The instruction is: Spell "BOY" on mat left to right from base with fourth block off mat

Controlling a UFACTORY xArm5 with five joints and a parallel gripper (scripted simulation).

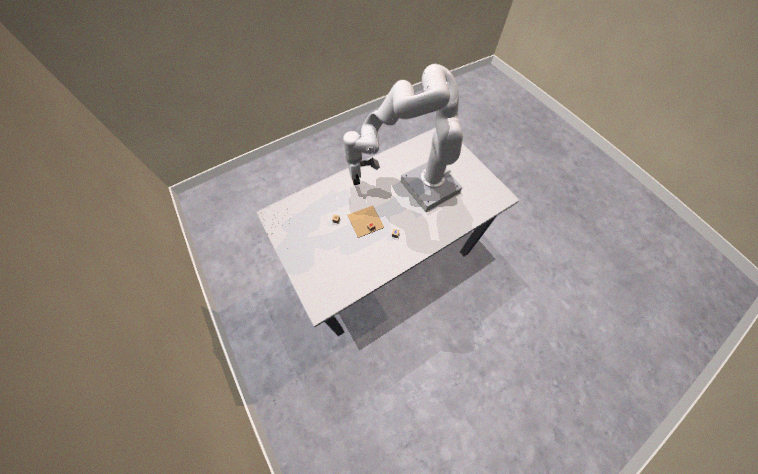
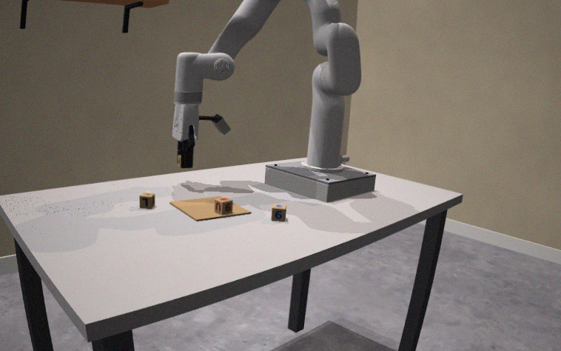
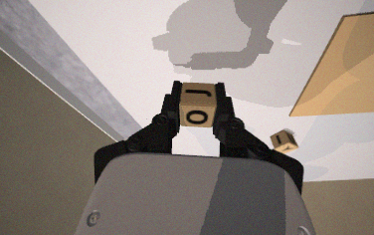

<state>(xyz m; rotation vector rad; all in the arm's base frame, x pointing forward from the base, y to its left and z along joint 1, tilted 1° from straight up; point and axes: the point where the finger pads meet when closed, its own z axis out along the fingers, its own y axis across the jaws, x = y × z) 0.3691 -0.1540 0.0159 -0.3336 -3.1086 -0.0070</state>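
Right now my hand is 210 mm to the right of the tan mat, 70 mm above it and 50 mm short of it. The rest, counted from my hand: wooden block (10 mm below).
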